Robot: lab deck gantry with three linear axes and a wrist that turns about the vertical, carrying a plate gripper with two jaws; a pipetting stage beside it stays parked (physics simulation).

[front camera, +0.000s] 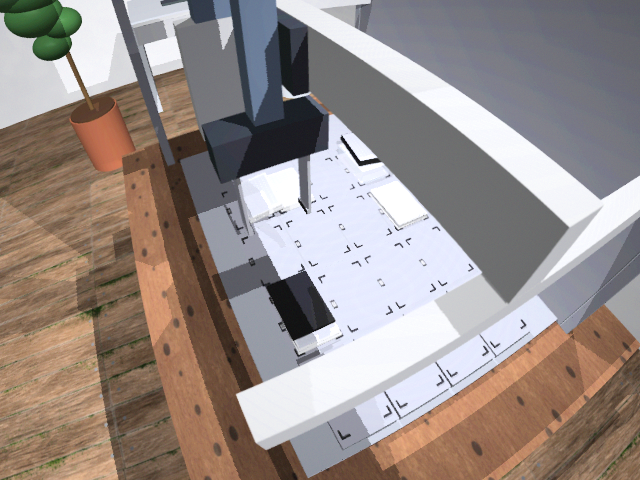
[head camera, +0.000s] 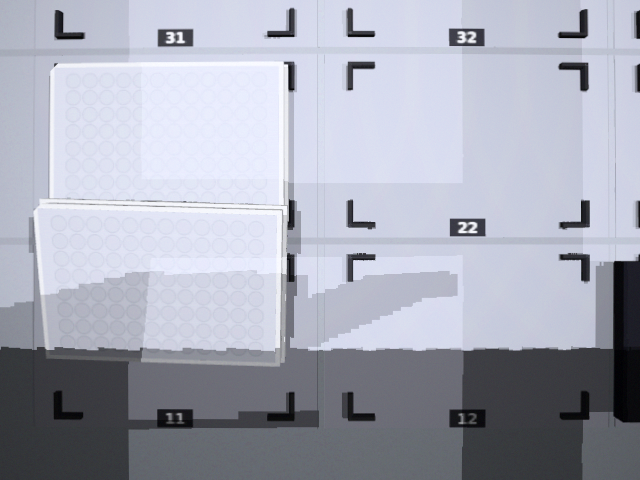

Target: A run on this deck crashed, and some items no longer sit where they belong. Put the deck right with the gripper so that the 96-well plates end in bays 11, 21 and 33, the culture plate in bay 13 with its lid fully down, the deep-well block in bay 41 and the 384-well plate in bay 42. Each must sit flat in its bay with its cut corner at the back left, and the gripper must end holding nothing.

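Places are measured from the robot's base along level axes (x back, y right, z up), in centimetres.
Where they show: gripper, fingertip midpoint: (front camera: pixel 277 217); robot's base, origin of the base link: (front camera: pixel 223 194) (head camera: pixel 62 412).
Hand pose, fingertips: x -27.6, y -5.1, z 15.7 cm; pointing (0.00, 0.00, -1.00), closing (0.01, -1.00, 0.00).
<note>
Each offset is from my fingertips to the top centre of the thing. "pt": to the spot under its first point.
A white 96-well plate @[dx +21.2, dy -9.9, dz -14.3 cm] (front camera: pixel 286 180) (head camera: pixel 170 134) lies in bay 21, cut corner at back left. A second 96-well plate @[dx +21.3, dy -2.3, dz -12.9 cm] (front camera: pixel 260 201) (head camera: pixel 165 289) is tilted and slightly turned over bay 11, its back edge on the first plate's front edge. My gripper (front camera: pixel 276 222) is open above the deck beside them; its jaws do not show in the head view. The culture plate @[pt dx -17.8, dy -2.5, dz -14.7 cm] (front camera: pixel 336 334) stands around bay 13, its dark lid @[dx -9.3, dy +0.8, dz -13.5 cm] (front camera: pixel 302 304) apparently askew. A dark-sided plate with a white top @[dx +22.8, dy -32.5, dz -10.0 cm] (front camera: pixel 361 148) sits on the white deep-well block @[dx +21.2, dy -31.3, dz -11.5 cm] (front camera: pixel 374 174) around bay 41. A white plate @[dx +4.8, dy -31.3, dz -14.3 cm] (front camera: pixel 399 204) lies around bay 42.
A pale gantry beam (front camera: pixel 361 356) crosses in front and hides part of the deck. A large grey panel (front camera: pixel 413 155) rises at the right. Brown wooden edging (front camera: pixel 149 248) surrounds the deck. A potted plant (front camera: pixel 103 134) stands at the back left.
</note>
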